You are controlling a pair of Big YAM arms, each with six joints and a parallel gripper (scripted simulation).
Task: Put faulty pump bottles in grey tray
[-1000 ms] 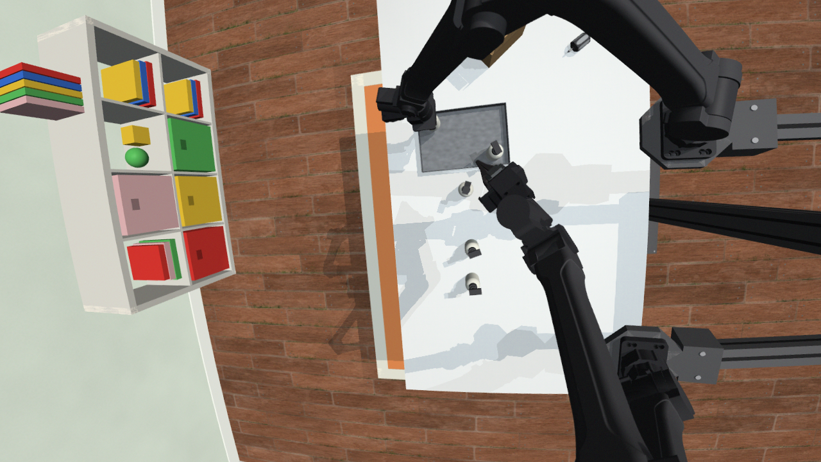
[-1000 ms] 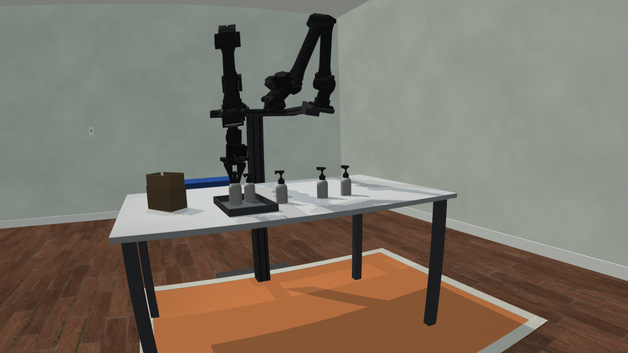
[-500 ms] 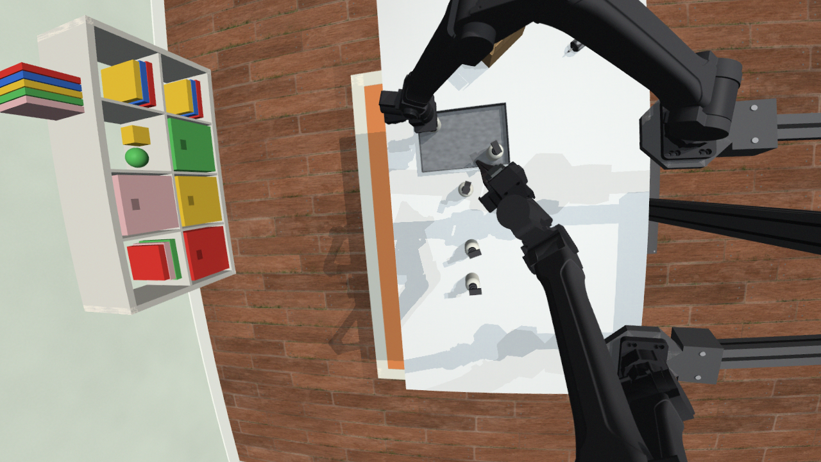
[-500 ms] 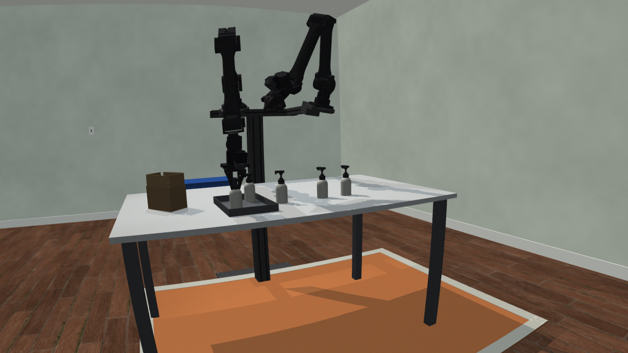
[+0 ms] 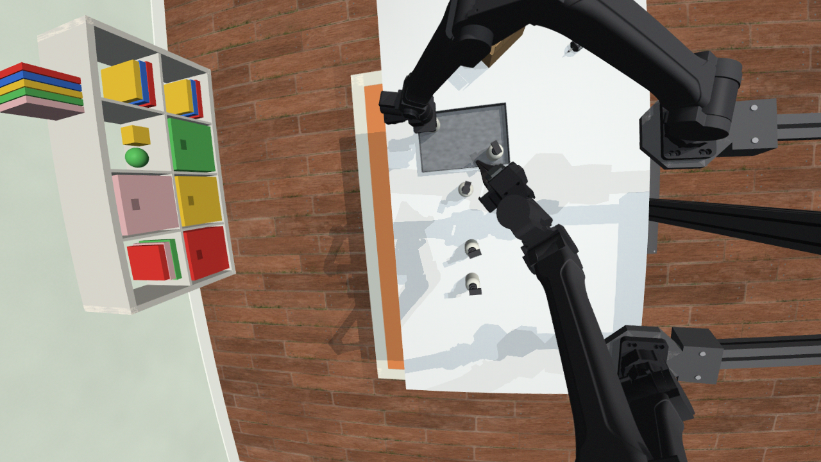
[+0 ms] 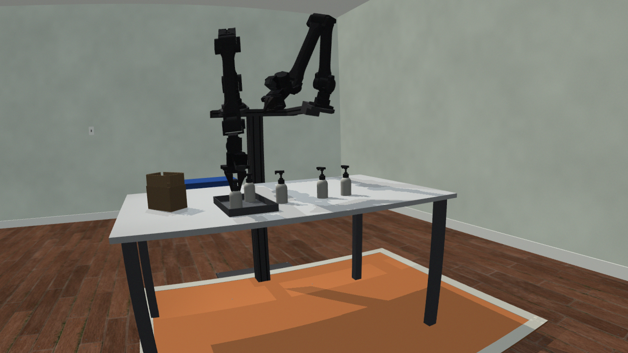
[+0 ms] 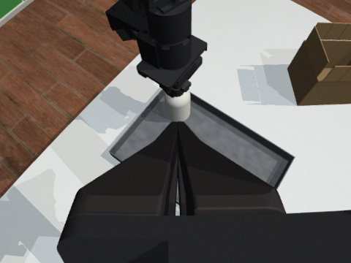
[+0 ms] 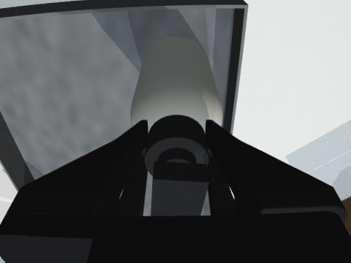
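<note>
Now: right hand 110 mm past the grey tray, 40 mm to the right of it and 90 mm above it.
</note>
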